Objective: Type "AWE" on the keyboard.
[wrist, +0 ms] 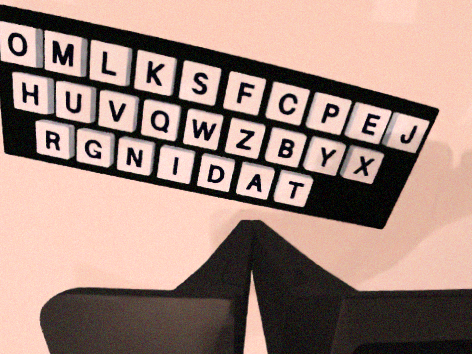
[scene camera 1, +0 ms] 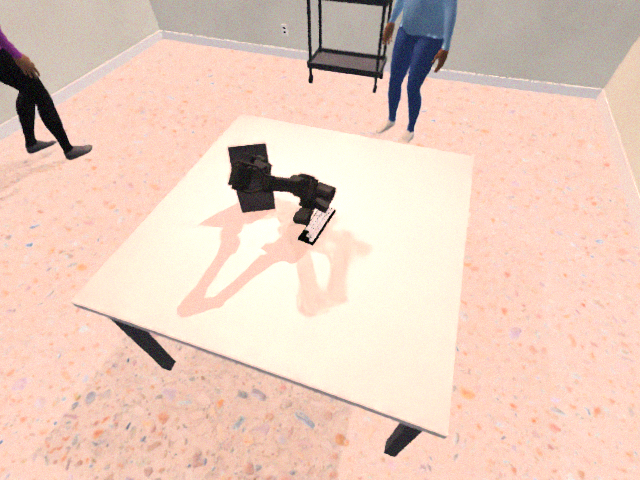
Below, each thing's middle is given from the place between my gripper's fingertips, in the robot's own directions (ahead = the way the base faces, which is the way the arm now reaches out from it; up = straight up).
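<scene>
There is the w key (wrist: 203, 128), which is 4 cm ahead of my hand, 3 cm below it and 2 cm to the left of it. The e key (wrist: 367, 123) is also 4 cm ahead of my hand and 3 cm below it, but 6 cm to the right of it.
</scene>
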